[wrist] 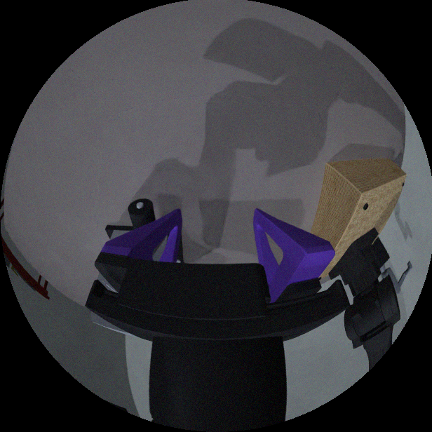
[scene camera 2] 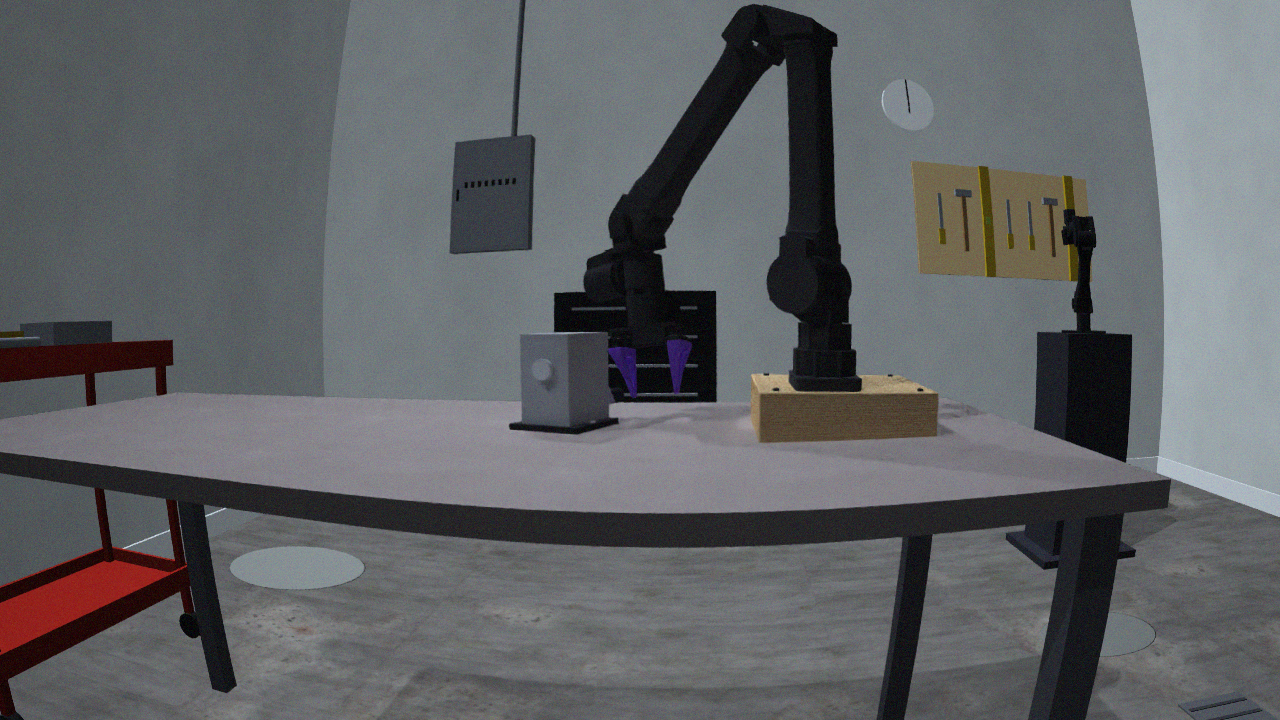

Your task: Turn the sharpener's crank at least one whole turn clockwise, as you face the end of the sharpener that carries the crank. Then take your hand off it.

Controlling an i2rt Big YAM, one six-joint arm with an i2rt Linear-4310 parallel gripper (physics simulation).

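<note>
The sharpener is a grey box on a dark base, standing on the table left of the arm's base in the scene view. A round light knob shows on its near face. The crank does not show clearly there. In the wrist view the crank's black cylindrical handle shows just left of the left finger, outside the gap between the fingers, with part of a dark bar beside it. My gripper points down with its purple fingers open and empty. It is right of the sharpener in the scene view. The gripper hides much of the sharpener in the wrist view.
The arm's wooden base block is to the right on the table. A red cart is left of the table. A dark drawer cabinet shows behind the gripper.
</note>
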